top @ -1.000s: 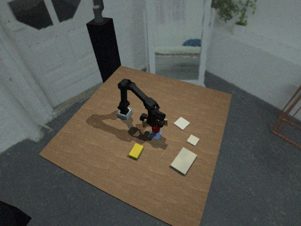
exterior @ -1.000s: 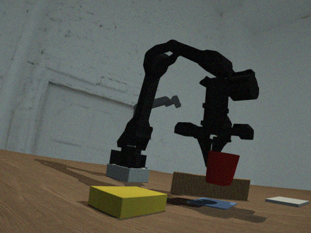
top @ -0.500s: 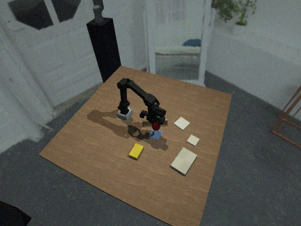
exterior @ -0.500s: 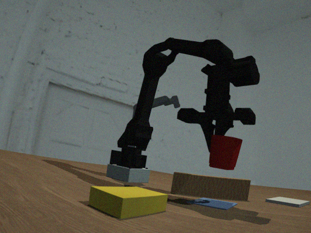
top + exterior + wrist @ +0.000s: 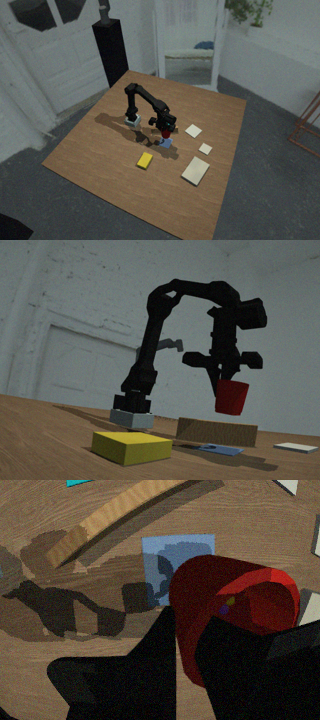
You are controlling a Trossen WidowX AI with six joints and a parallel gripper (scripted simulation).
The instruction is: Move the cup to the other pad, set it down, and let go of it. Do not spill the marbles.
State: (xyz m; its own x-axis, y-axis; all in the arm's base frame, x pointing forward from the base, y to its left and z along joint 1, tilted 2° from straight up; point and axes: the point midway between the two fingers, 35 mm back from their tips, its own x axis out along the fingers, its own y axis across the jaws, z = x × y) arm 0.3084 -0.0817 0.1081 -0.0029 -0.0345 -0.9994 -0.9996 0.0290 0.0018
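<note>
Right now my gripper tip is 60 mm past the cyan pad, 170 mm to the right of it and 130 mm above it. Also, from my gripper tip: yellow block (50 mm behind, 220 mm to the right, 100 mm below); then cup (30 mm ahead); then wooden bar (20 mm behind, 80 mm to the left, 100 mm below).
</note>
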